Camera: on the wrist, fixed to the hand. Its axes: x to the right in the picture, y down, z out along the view.
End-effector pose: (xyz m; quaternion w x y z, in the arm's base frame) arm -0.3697 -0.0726 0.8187 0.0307 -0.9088 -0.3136 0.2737
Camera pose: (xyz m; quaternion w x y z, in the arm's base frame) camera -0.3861 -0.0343 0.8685 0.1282 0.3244 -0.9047 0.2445
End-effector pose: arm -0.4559 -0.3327 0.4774 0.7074 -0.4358 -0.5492 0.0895
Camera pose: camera -0.4458 -0.3906 0.5049 0.0559 -0.4917 0.6627 0.5620
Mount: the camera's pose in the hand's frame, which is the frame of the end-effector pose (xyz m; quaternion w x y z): -0.0120 -0.0511 -0.0382 0.0598 -0.0445 -0.2986 -0.9515
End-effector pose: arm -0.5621 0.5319 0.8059 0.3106 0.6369 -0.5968 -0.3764
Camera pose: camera -0.5028 0.5466 0.7840 0.4894 -0.4797 -0.4943 0.5348
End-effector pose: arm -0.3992 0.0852 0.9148 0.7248 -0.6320 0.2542 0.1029
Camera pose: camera -0.3945 0.0411 0.9622 0.1890 -0.2812 -0.8071 -0.4835
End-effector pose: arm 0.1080 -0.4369 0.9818 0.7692 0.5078 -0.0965 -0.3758
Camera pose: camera 0.0953 -0.4120 0.9232 0.3178 0.0243 -0.2644 0.9102
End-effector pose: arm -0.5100 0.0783 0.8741 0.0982 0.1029 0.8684 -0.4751
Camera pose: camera -0.5152 0.0826 0.9387 0.1823 0.9663 -0.1416 0.1139
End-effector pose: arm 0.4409 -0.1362 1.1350 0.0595 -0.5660 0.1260 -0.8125
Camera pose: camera 0.4118 -0.0790 1.1255 0.7571 0.3990 0.5126 -0.0694
